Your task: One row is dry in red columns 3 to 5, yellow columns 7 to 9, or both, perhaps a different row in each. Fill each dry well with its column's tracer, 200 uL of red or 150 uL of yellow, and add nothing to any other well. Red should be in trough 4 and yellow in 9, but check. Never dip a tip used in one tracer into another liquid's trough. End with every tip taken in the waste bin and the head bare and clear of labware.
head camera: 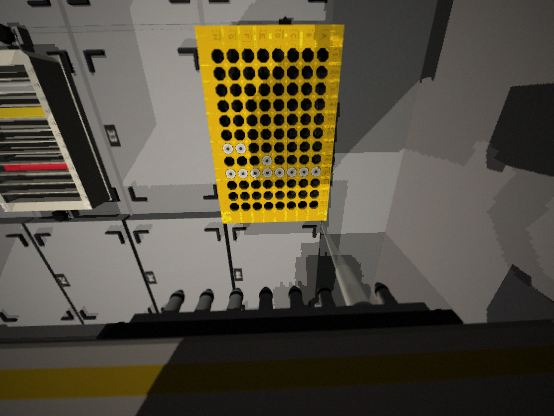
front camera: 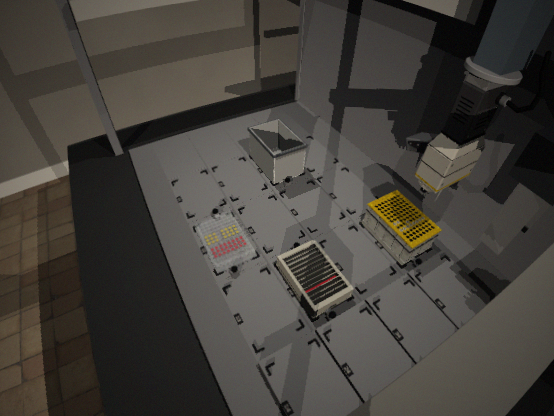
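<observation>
The head (front camera: 450, 162) hangs high near the tip rack (front camera: 435, 232) (head camera: 210, 125). One pale tip (head camera: 350, 282) is on the second nozzle from the right in the head view; the other nozzles are bare. The rack holds a full line of eight white tips, two at G and H, and one at E. The trough block (front camera: 282, 275) (head camera: 75, 170) shows a red trough (front camera: 321, 284) (head camera: 35, 167) and a yellow trough (head camera: 22, 112). The well plate (front camera: 207, 226) has a red block (front camera: 228, 246) without a visible gap and two yellow groups with a gap between. The plate gripper does not show.
The open waste bin (front camera: 290, 167) stands at the back of the deck; its floor is hidden in the front view. Black corner brackets and small knobs stand around the labware. The deck's side wall rises beyond the tip rack.
</observation>
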